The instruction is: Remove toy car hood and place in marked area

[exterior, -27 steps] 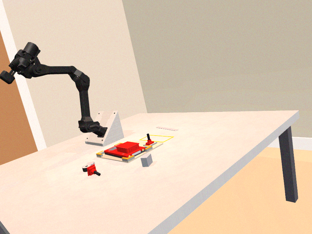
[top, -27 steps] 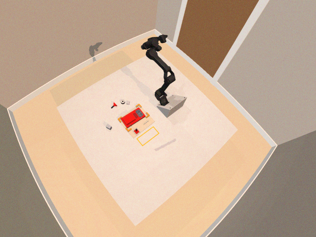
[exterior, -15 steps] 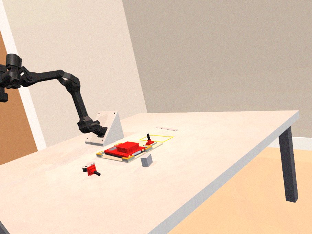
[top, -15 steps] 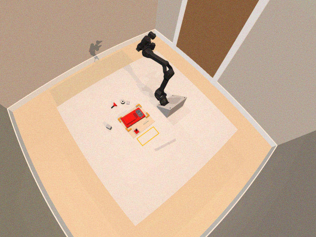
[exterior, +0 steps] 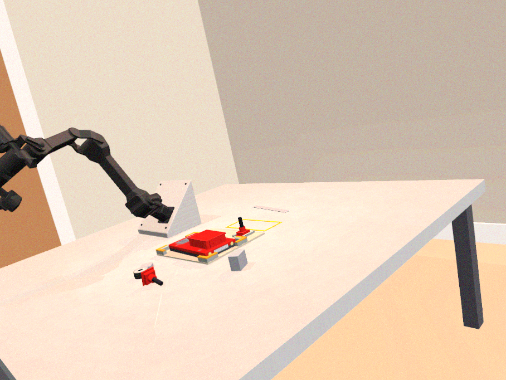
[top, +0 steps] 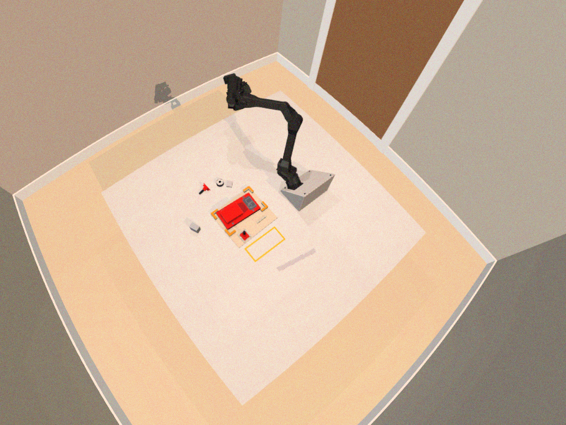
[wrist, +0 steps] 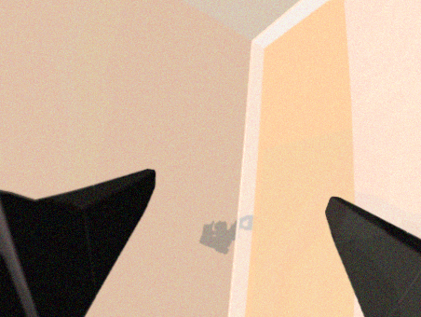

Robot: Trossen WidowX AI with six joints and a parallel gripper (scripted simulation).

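The hood is 47 cm to the left of my gripper tip, 39 cm ahead of it and 25 cm below it.
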